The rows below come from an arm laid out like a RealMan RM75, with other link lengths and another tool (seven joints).
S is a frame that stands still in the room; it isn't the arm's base.
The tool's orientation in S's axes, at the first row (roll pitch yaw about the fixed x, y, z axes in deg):
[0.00, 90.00, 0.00]
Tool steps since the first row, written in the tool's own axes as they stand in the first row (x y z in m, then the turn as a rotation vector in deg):
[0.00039, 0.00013, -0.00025, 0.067, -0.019, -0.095]
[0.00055, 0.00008, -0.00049, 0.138, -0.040, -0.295]
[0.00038, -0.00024, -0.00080, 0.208, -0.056, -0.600]
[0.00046, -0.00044, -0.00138, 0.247, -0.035, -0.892]
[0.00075, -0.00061, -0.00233, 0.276, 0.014, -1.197]
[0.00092, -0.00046, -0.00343, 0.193, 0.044, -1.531]
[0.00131, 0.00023, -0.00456, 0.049, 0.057, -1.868]
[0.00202, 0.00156, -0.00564, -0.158, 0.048, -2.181]
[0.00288, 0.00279, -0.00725, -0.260, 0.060, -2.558]
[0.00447, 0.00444, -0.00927, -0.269, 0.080, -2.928]
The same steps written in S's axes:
[-0.00025, 0.00013, -0.00039, -0.095, -0.019, -0.067]
[-0.00049, 0.00008, -0.00055, -0.295, -0.040, -0.138]
[-0.00080, -0.00024, -0.00038, -0.600, -0.056, -0.208]
[-0.00138, -0.00044, -0.00046, -0.892, -0.035, -0.247]
[-0.00233, -0.00061, -0.00075, -1.197, 0.014, -0.276]
[-0.00343, -0.00046, -0.00092, -1.531, 0.044, -0.193]
[-0.00456, 0.00023, -0.00131, -1.868, 0.057, -0.049]
[-0.00564, 0.00156, -0.00202, -2.181, 0.048, 0.158]
[-0.00725, 0.00279, -0.00288, -2.558, 0.060, 0.260]
[-0.00927, 0.00444, -0.00447, -2.928, 0.080, 0.269]

